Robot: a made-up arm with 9 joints. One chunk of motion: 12 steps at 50 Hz.
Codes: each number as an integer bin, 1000 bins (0 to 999) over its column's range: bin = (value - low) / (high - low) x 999, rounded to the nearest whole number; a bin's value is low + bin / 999 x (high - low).
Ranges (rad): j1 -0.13..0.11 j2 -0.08..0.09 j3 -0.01..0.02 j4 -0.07..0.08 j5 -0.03..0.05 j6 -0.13..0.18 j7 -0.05..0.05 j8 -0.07..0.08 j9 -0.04..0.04
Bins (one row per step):
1: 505 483 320 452 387 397 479 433 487
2: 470 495 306 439 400 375 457 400 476
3: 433 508 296 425 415 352 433 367 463
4: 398 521 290 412 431 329 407 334 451
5: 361 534 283 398 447 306 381 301 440
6: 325 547 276 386 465 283 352 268 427
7: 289 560 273 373 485 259 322 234 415
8: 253 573 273 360 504 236 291 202 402
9: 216 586 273 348 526 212 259 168 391
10: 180 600 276 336 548 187 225 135 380
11: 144 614 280 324 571 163 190 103 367
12: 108 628 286 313 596 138 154 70 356
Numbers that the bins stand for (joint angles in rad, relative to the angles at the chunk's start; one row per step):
1: -0.0087 0.0022 -0.0004 -0.0021 0.0010 -0.0068 -0.0021 -0.0050 -0.0010
2: -0.0171 0.0042 -0.0008 -0.0041 0.0020 -0.0136 -0.0043 -0.0099 -0.0019
3: -0.0260 0.0064 -0.0011 -0.0062 0.0032 -0.0208 -0.0067 -0.0149 -0.0029
4: -0.0344 0.0087 -0.0013 -0.0081 0.0045 -0.0279 -0.0093 -0.0198 -0.0039
5: -0.0433 0.0109 -0.0015 -0.0102 0.0058 -0.0350 -0.0119 -0.0248 -0.0048
6: -0.0519 0.0131 -0.0017 -0.0120 0.0072 -0.0422 -0.0148 -0.0298 -0.0058
7: -0.0606 0.0153 -0.0018 -0.0140 0.0088 -0.0496 -0.0178 -0.0349 -0.0068
8: -0.0692 0.0175 -0.0018 -0.0159 0.0104 -0.0568 -0.0209 -0.0397 -0.0078
9: -0.0781 0.0197 -0.0018 -0.0177 0.0121 -0.0642 -0.0241 -0.0448 -0.0087
10: -0.0868 0.0221 -0.0017 -0.0195 0.0139 -0.0720 -0.0275 -0.0497 -0.0096
11: -0.0954 0.0245 -0.0016 -0.0214 0.0157 -0.0794 -0.0310 -0.0545 -0.0106
12: -0.1041 0.0269 -0.0014 -0.0230 0.0177 -0.0872 -0.0346 -0.0595 -0.0115

